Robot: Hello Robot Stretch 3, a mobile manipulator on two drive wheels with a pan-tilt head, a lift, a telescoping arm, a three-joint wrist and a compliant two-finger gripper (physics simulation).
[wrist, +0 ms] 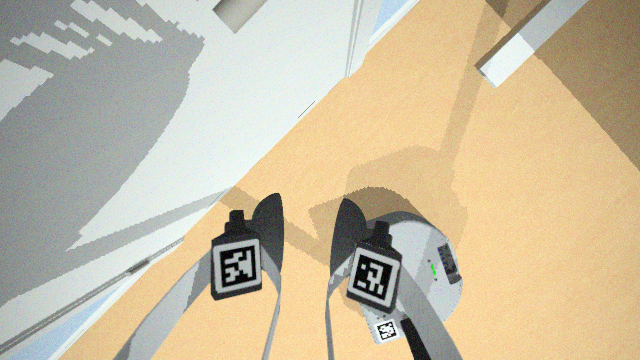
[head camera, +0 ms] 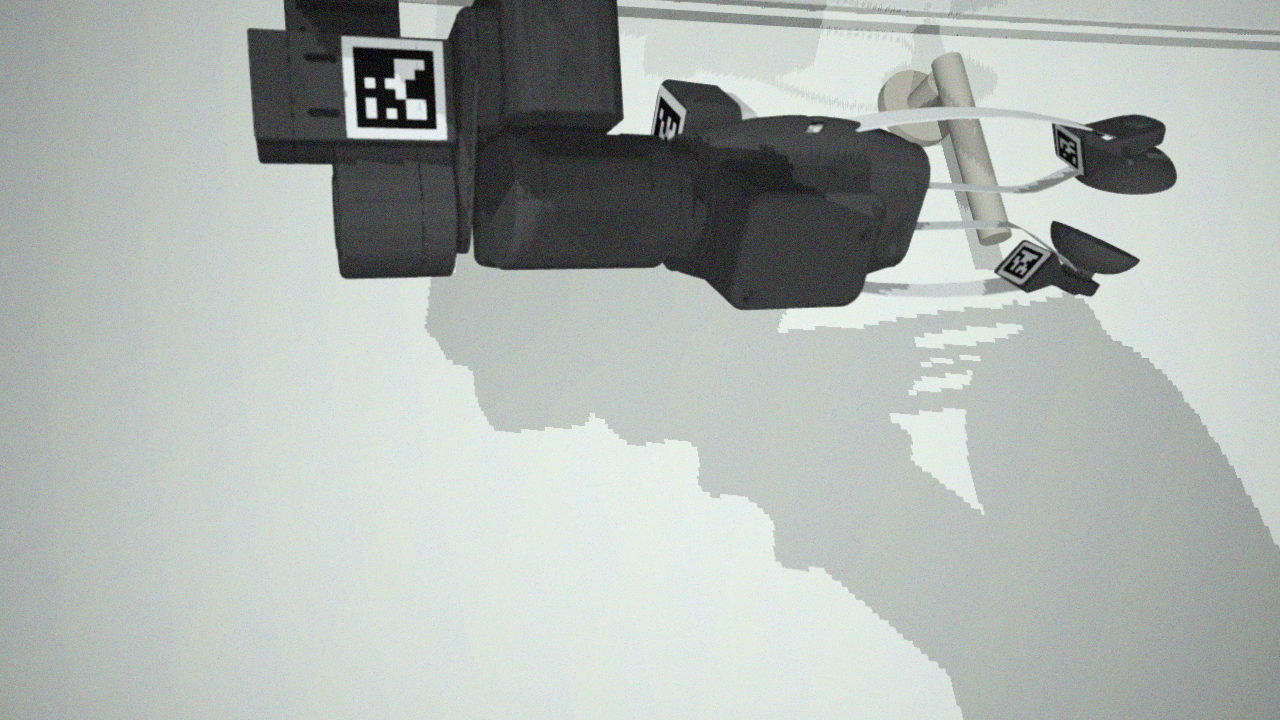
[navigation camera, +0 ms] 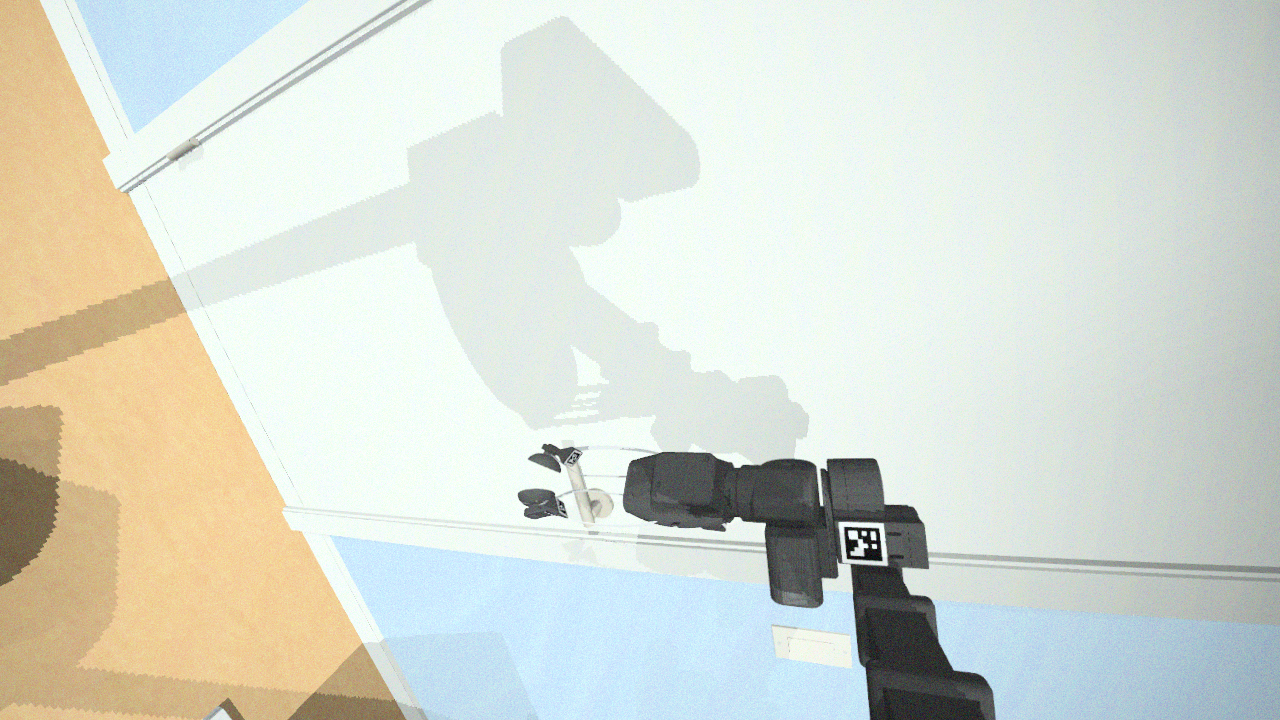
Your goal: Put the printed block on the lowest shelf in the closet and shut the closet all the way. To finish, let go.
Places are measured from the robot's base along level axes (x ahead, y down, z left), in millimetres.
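Pixels of known places: gripper, fingertip midpoint: (head camera: 1140, 208) (navigation camera: 527, 479).
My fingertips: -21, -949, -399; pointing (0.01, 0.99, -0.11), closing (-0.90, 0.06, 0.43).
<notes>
Behind a point stands the place of what it marks, as x, y, z.
The closet door (head camera: 537, 537) @(128, -1204, -510) (navigation camera: 984, 268) @(164, -1420, -494) (wrist: 280, 75) is a large white panel. In the navigation view it lies along its white frame, with a thin seam at its edge; no wide gap shows. Its beige bar handle (head camera: 973, 152) @(-63, -930, -539) (navigation camera: 587, 512) @(-101, -931, -557) sticks out near the lower edge in that view, and its end (wrist: 237, 15) shows at the top of the wrist view. My gripper (head camera: 1109, 207) @(-21, -949, -399) (navigation camera: 539, 479) @(-21, -949, -399) (wrist: 309, 223) @(-21, -949, -399) is partly open and empty in front of the door; its finger strips cross in front of the handle. The printed block and the lowest shelf do not show.
A small hinge (navigation camera: 183, 149) @(538, -301, -317) sits on the door's far edge. Blue wall (navigation camera: 1074, 644) @(-288, -1541, -709) with a cream plate (navigation camera: 811, 646) @(-342, -1221, -725) adjoins the frame. My base (wrist: 420, 245) stands on the orange floor (navigation camera: 53, 134) @(622, -1, -232) (wrist: 550, 150). A white bar (wrist: 510, 57) shows at the upper right.
</notes>
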